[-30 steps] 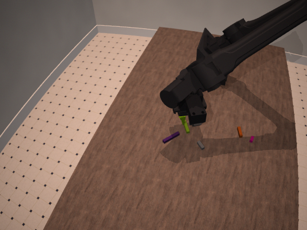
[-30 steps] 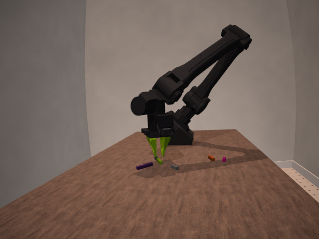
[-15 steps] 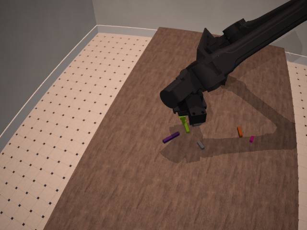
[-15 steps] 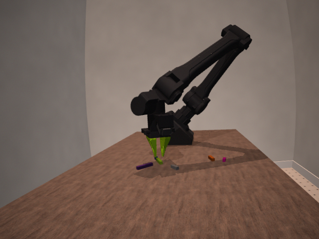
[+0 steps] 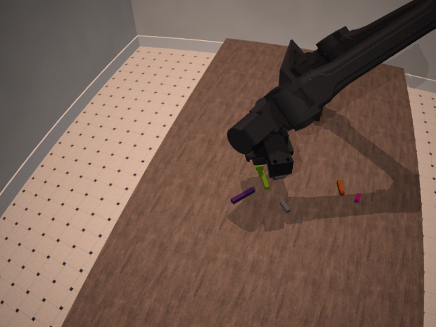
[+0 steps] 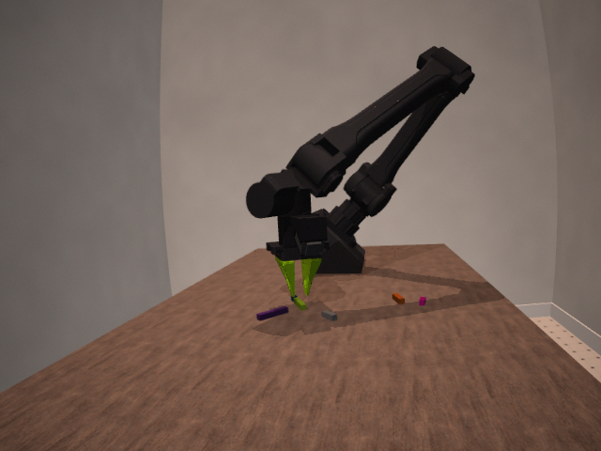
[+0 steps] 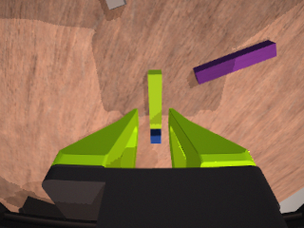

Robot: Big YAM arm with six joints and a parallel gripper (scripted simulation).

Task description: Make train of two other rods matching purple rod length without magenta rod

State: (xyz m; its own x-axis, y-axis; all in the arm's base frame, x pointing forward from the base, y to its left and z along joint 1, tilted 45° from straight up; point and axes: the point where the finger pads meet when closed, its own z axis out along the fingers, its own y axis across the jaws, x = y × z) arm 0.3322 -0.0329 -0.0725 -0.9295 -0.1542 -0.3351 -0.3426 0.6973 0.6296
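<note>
Now: the lime rod 2 cm below my hand. Also, from my hand: grey rod: 7 cm ahead, 5 cm to the left, 2 cm below; then blue rod: 3 cm behind, 2 cm below, 1 cm to the right; then purple rod: 6 cm ahead, 4 cm to the right, 2 cm below.
</note>
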